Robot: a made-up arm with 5 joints. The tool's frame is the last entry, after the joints.
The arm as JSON. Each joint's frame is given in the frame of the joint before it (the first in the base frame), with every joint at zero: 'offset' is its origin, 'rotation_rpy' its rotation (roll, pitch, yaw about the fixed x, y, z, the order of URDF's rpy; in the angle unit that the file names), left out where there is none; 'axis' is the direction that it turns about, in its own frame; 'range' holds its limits. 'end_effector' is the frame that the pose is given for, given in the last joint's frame.
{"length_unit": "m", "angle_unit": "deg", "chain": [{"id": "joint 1", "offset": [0.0, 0.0, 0.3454], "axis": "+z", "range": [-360.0, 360.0]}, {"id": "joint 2", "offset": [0.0, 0.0, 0.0], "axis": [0.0, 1.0, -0.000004], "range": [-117.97, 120.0]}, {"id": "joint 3", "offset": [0.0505, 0.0, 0.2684], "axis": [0.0, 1.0, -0.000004], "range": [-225.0, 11.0]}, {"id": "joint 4", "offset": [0.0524, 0.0, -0.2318], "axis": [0.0, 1.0, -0.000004], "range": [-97.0, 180.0]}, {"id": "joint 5", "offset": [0.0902, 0.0, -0.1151], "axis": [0.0, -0.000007, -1.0], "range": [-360.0, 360.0]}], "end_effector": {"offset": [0.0, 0.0, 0.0], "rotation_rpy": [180.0, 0.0, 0.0]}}
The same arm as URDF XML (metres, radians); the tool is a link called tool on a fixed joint. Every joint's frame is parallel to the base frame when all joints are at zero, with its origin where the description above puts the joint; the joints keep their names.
<robot name="arm">
  <link name="base_link"/>
  <link name="link1"/>
  <link name="link2"/>
  <link name="link3"/>
  <link name="link4"/>
  <link name="link5"/>
  <link name="tool"/>
  <joint name="joint 1" type="revolute">
    <parent link="base_link"/>
    <child link="link1"/>
    <origin xyz="0 0 0.3454" rpy="0 0 0"/>
    <axis xyz="0 0 1"/>
    <limit lower="-6.2832" upper="6.2832"/>
  </joint>
  <joint name="joint 2" type="revolute">
    <parent link="link1"/>
    <child link="link2"/>
    <origin xyz="0 0 0" rpy="0 0 0"/>
    <axis xyz="0 1 0"/>
    <limit lower="-2.059" upper="2.0944"/>
  </joint>
  <joint name="joint 3" type="revolute">
    <parent link="link2"/>
    <child link="link3"/>
    <origin xyz="0.0505 0 0.2684" rpy="0 0 0"/>
    <axis xyz="0 1 0"/>
    <limit lower="-3.927" upper="0.192"/>
  </joint>
  <joint name="joint 4" type="revolute">
    <parent link="link3"/>
    <child link="link4"/>
    <origin xyz="0.0524 0 -0.2318" rpy="0 0 0"/>
    <axis xyz="0 1 0"/>
    <limit lower="-1.693" upper="3.1416"/>
  </joint>
  <joint name="joint 5" type="revolute">
    <parent link="link4"/>
    <child link="link5"/>
    <origin xyz="0.0902 0 -0.1151" rpy="0 0 0"/>
    <axis xyz="0 0 -1"/>
    <limit lower="-6.2832" upper="6.2832"/>
  </joint>
  <joint name="tool_joint" type="fixed">
    <parent link="link5"/>
    <child link="tool"/>
    <origin xyz="0 0 0" rpy="3.1416 0 0"/>
  </joint>
</robot>

